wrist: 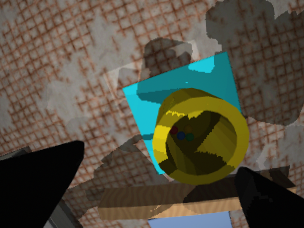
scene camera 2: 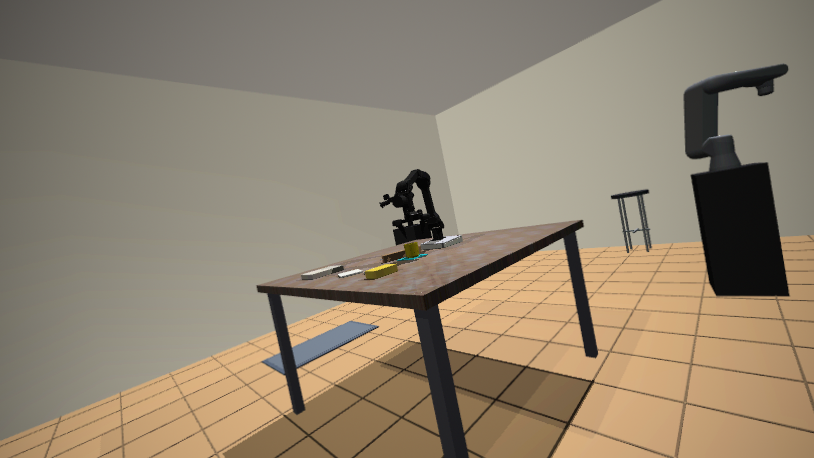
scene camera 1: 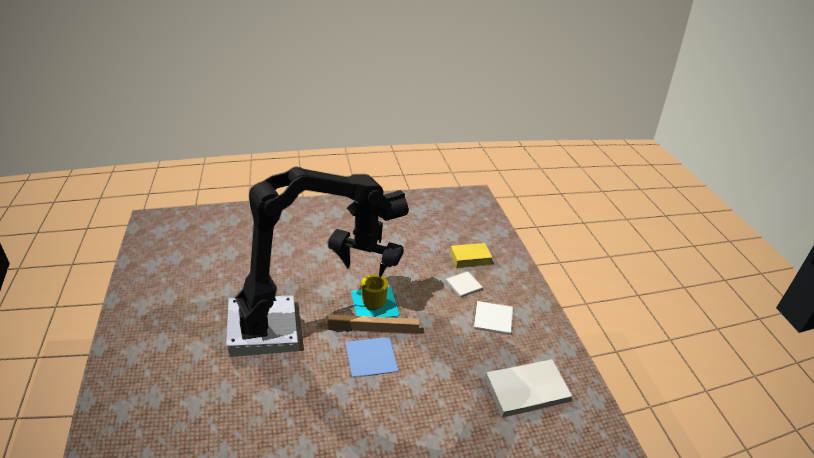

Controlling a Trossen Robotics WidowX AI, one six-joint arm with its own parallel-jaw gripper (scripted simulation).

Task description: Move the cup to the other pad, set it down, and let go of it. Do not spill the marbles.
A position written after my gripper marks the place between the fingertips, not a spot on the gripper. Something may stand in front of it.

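Observation:
My gripper (scene camera 1: 364,272), also visible in the wrist view (wrist: 162,162), is open and empty: it holds nothing. A yellow cup (scene camera 1: 373,289) is present and appears in the wrist view (wrist: 220,140) too. There is also a white slab (scene camera 1: 534,386); in the wrist view the slab is out of frame.

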